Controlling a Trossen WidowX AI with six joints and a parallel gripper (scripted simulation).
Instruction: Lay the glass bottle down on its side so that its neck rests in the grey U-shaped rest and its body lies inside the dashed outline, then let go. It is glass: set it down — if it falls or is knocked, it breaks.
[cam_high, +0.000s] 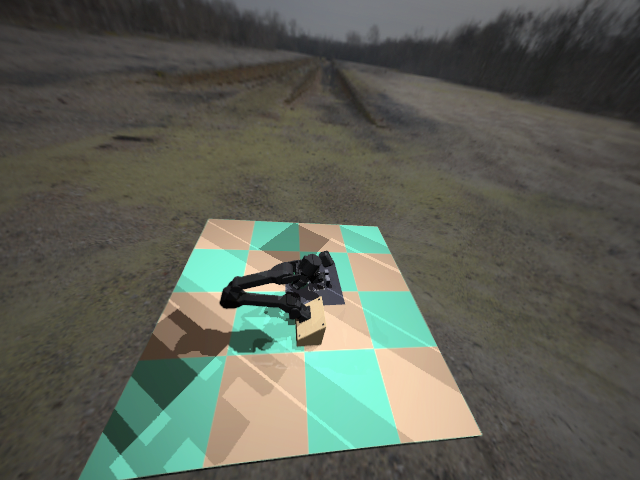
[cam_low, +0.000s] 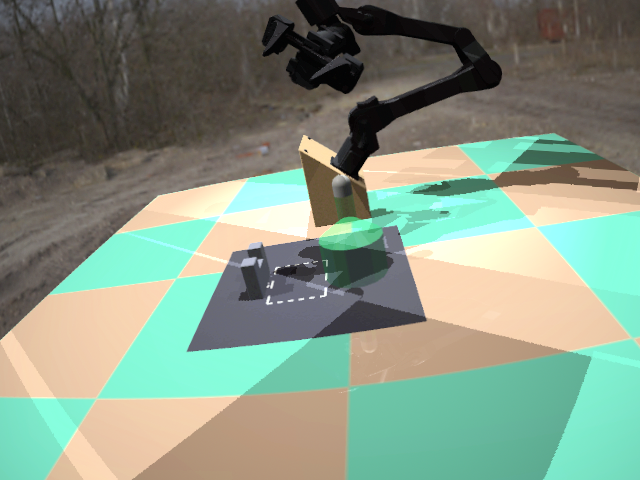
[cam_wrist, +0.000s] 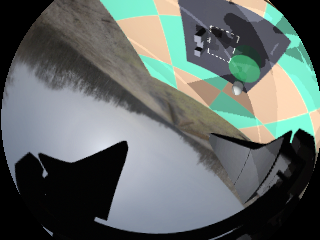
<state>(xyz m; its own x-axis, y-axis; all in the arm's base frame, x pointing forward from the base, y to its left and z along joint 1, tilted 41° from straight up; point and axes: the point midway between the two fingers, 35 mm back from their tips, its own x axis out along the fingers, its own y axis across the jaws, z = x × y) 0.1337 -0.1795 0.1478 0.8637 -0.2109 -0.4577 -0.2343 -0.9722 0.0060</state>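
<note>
The green glass bottle lies 11 cm ahead of my gripper tip, 6 cm to the left of it and 23 cm below it. Also, from my gripper tip: dark mat: 11 cm ahead, 2 cm to the right, 32 cm below.
</note>
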